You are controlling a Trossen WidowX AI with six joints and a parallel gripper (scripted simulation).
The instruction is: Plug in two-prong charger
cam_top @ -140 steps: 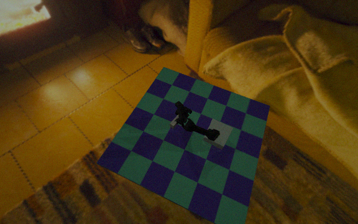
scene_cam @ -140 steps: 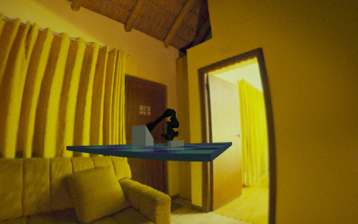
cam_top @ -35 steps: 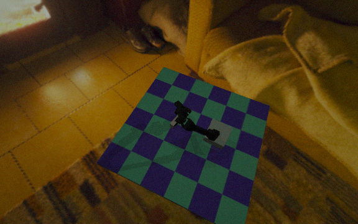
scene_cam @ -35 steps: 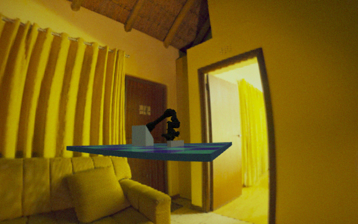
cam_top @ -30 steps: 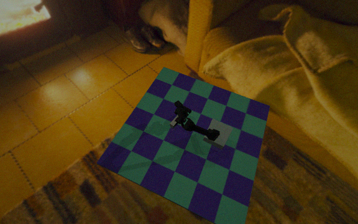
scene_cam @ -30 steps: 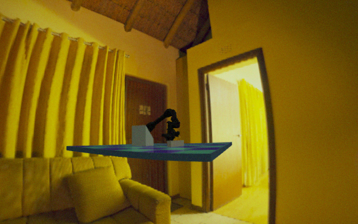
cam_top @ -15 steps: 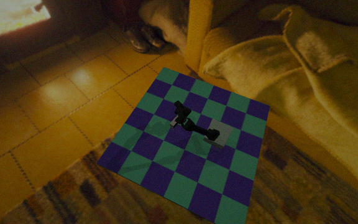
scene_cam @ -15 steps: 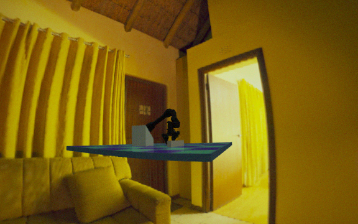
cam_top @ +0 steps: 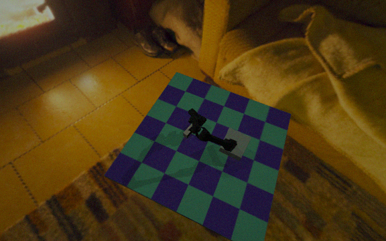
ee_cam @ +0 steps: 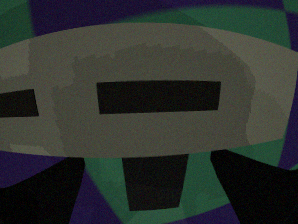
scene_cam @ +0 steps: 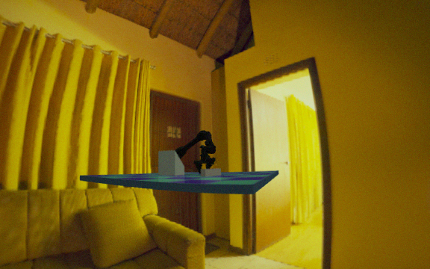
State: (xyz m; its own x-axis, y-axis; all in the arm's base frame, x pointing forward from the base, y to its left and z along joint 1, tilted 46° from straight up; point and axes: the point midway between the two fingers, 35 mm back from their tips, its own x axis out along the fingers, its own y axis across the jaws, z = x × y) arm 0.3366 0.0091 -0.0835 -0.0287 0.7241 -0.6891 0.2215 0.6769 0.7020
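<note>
The black two-prong charger lies 20 mm ahead of my gripper tip and 10 mm above it.
</note>
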